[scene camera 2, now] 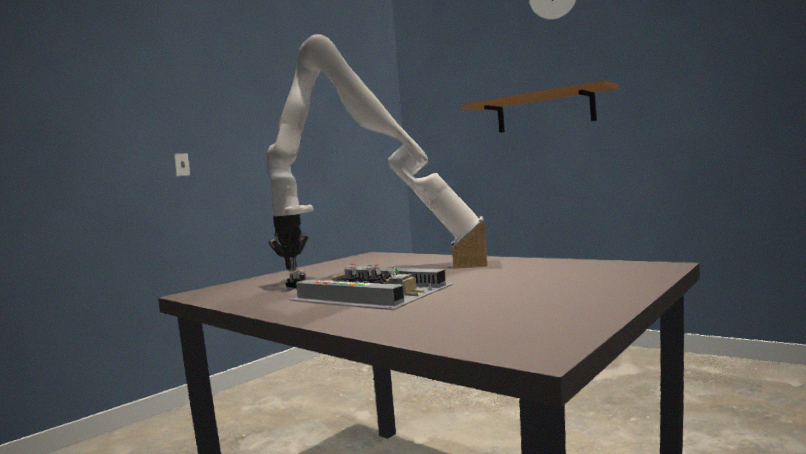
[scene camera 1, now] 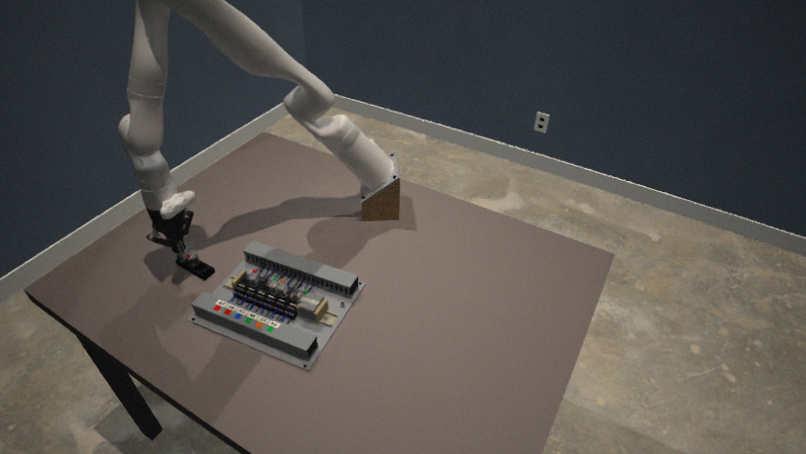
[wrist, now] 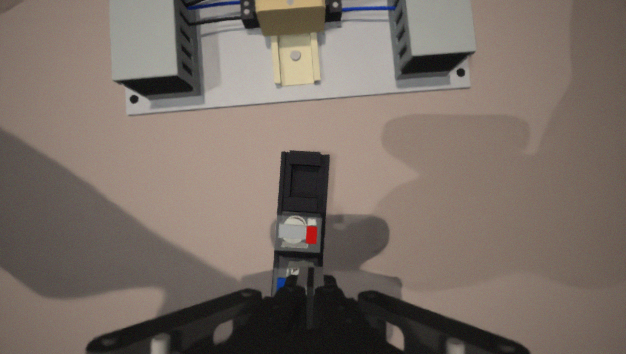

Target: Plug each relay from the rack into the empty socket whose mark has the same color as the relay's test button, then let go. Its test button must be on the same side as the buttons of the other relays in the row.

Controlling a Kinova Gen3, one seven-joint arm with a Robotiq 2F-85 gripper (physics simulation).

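Places are measured from the arm's base along level axes (x ahead, y left, z up), in millimetres.
Pixels of known places: gripper, fingertip midpoint: [scene camera 2: 291,270] [scene camera 1: 180,252] [wrist: 311,283]; arm's base at its link origin: [scene camera 2: 468,229] [scene camera 1: 380,176].
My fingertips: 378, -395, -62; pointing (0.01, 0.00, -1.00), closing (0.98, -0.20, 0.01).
Ahead of a thing's pixels: the offset from my fingertips to its middle, as dx, dy, dz. "*": to the spot under its first point.
The black relay rack @(-2, +31, -36) [wrist: 303,181] [scene camera 1: 203,271] lies on the table left of the panel. In the wrist view its far slot is empty. A relay with a red test button @(-2, +30, -21) [wrist: 298,233] [scene camera 1: 188,256] sits in the middle slot, button on the right. A relay with a blue test button @(-10, +0, -20) [wrist: 281,284] sits behind it, button on the left, partly hidden by the fingers. My gripper [wrist: 311,283] [scene camera 1: 182,252] [scene camera 2: 291,267] is shut, empty, low over the blue-button relay. The socket row @(+30, +265, -27) [scene camera 1: 265,298] holds several relays; colored marks @(+130, +240, -4) [scene camera 1: 238,316] run along the front duct. Which sockets are empty is too small to tell.
The grey panel plate @(+32, +283, -46) [scene camera 1: 345,311] [wrist: 235,95] carries two raised cable ducts @(+128, +273, -24) [scene camera 1: 253,327] @(-63, +294, -24) [scene camera 1: 301,267] along its long sides, with wires between. A rail end @(* +16, +148, -43) [wrist: 295,70] faces the rack. The arm's wooden base block [scene camera 1: 381,204] stands at the table's back.
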